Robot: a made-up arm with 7 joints.
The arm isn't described. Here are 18 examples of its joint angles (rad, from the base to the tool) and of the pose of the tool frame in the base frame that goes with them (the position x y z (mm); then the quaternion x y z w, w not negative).
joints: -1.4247 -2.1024 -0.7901 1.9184 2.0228 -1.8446 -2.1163
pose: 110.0 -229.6 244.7 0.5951 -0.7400 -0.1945 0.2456
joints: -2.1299 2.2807 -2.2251 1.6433 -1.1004 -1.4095 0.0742
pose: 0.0 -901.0 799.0 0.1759 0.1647 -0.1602 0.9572
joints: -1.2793 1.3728 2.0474 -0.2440 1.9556 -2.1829 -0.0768
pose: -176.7 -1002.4 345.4 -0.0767 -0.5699 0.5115 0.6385
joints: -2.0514 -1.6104 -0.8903 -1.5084 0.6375 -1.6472 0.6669
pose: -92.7 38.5 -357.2 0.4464 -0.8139 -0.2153 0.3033
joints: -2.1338 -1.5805 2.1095 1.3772 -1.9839 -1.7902 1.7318
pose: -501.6 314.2 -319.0 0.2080 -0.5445 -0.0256 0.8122
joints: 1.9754 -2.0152 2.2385 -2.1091 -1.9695 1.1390 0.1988
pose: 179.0 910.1 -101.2 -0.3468 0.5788 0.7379 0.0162
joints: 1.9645 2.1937 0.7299 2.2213 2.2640 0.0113 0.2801
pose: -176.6 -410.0 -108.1 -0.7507 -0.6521 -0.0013 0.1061
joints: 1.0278 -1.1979 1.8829 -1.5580 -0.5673 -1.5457 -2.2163
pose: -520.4 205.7 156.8 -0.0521 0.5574 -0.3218 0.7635
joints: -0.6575 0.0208 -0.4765 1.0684 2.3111 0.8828 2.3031
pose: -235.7 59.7 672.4 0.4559 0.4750 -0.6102 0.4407
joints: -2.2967 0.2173 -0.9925 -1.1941 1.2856 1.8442 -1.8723
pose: 394.7 47.9 307.6 0.5100 -0.4065 0.5804 0.4876
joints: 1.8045 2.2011 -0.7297 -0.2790 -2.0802 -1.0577 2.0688
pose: 711.0 127.7 -3.9 0.4859 -0.8739 0.0046 0.0165
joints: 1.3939 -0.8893 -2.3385 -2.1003 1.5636 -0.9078 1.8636
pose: 317.2 264.8 102.6 -0.3729 0.8333 0.3051 0.2711
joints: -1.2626 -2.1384 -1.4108 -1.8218 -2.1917 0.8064 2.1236
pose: 461.2 110.7 316.6 -0.3140 0.7699 0.5218 0.1910
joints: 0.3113 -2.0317 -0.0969 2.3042 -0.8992 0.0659 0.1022
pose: 540.2 -361.2 175.7 0.1000 0.3077 0.0580 0.9444
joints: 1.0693 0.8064 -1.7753 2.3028 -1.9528 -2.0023 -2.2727
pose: -504.5 -490.4 178.9 -0.0578 0.8753 -0.1454 0.4576
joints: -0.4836 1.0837 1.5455 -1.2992 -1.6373 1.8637 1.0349
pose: 698.5 -885.9 -166.2 -0.2739 0.9489 -0.1006 0.1204
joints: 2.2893 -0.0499 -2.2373 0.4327 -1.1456 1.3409 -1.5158
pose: 439.2 -1.5 -232.7 0.0138 -0.2999 0.5393 0.7868
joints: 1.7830 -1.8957 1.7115 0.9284 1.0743 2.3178 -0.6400
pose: 525.3 245.9 -53.9 0.2715 0.5795 0.2308 0.7330
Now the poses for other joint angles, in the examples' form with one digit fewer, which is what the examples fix.
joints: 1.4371 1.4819 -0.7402 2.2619 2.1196 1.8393 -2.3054
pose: 239 -775 -82 -0.019 -0.602 -0.200 0.773
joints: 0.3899 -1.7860 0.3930 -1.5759 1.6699 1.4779 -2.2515
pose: -40 -290 -120 -0.214 -0.440 -0.567 0.663
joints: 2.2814 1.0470 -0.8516 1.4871 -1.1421 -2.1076 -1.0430
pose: 38 -229 -372 0.454 0.616 0.044 0.642
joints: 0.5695 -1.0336 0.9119 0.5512 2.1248 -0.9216 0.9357
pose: 62 -389 566 -0.324 -0.643 0.669 0.183
